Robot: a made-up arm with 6 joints. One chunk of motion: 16 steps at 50 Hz.
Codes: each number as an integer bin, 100 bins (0 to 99) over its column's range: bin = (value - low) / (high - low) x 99, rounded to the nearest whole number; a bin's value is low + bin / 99 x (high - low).
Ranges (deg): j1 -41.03..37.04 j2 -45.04..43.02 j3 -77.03..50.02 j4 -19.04..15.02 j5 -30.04..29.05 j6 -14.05..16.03
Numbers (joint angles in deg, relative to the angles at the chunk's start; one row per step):
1: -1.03 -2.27 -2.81 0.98 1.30 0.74
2: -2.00 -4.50 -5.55 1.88 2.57 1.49
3: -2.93 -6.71 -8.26 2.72 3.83 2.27
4: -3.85 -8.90 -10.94 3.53 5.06 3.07
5: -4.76 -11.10 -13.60 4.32 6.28 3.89
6: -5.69 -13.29 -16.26 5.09 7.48 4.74
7: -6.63 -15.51 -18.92 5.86 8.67 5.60
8: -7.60 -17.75 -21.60 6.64 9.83 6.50
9: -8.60 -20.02 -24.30 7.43 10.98 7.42
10: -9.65 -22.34 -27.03 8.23 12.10 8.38
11: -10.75 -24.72 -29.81 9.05 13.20 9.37
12: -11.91 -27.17 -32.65 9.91 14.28 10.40
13: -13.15 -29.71 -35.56 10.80 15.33 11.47
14: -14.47 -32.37 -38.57 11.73 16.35 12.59
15: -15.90 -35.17 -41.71 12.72 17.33 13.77
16: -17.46 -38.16 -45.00 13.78 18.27 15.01
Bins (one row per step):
1: 51 48 58 58 53 49
2: 49 46 56 61 55 51
3: 48 43 54 63 57 54
4: 47 41 51 66 59 56
5: 46 38 49 68 61 59
6: 45 36 47 70 63 62
7: 44 33 45 72 65 65
8: 42 31 43 75 67 68
9: 41 28 41 77 69 71
10: 40 26 39 79 71 74
11: 38 23 37 82 72 77
12: 37 20 35 84 74 80
13: 35 17 32 87 76 84
14: 34 14 30 89 78 88
15: 32 11 28 92 79 92
16: 30 8 25 95 81 96

